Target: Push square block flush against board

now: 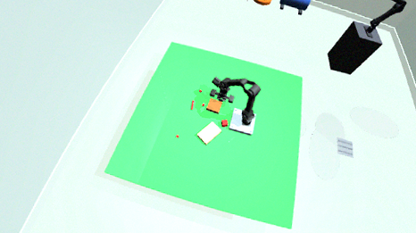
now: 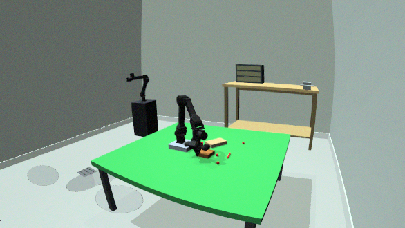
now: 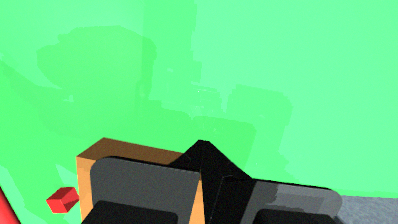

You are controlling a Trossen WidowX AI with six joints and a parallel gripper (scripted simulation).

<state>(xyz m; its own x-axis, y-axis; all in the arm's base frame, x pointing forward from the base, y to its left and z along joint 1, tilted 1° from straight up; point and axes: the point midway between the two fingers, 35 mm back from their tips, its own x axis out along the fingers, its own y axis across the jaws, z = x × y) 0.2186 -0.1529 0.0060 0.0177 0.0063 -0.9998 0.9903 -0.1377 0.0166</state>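
The square block lies 4 cm ahead of my gripper tip, 6 cm to the left of it and 1 cm above it. Round my gripper tip: red cube (6 cm behind, 19 cm to the left, 1 cm above); board (4 cm ahead, 29 cm to the left, 1 cm above).
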